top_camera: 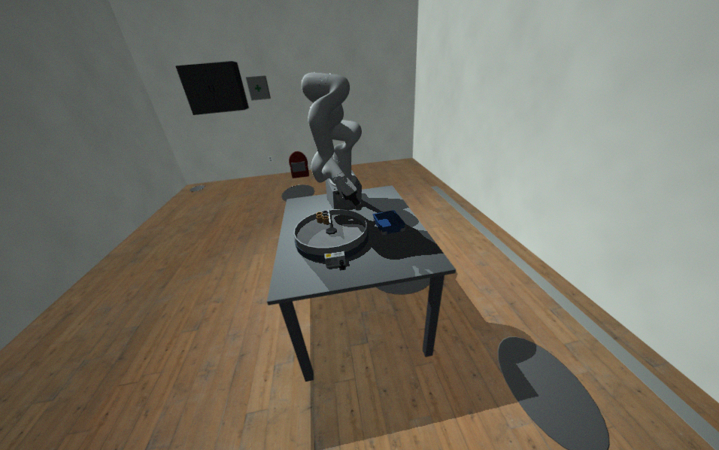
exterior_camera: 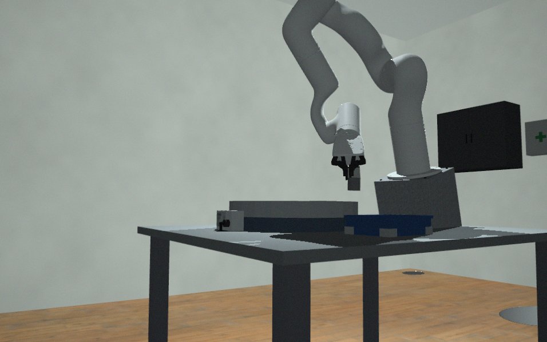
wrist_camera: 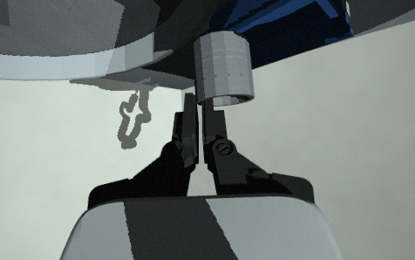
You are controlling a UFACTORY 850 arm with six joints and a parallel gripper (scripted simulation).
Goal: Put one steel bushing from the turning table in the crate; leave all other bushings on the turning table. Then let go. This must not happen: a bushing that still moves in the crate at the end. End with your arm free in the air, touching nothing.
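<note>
Right now my hand is 18 cm to the right of the blue crate, 15 cm above it and 7 cm short of it. The rest, counted from my hand: round turning table (18 cm to the right, 13 cm below, 6 cm ahead).
</note>
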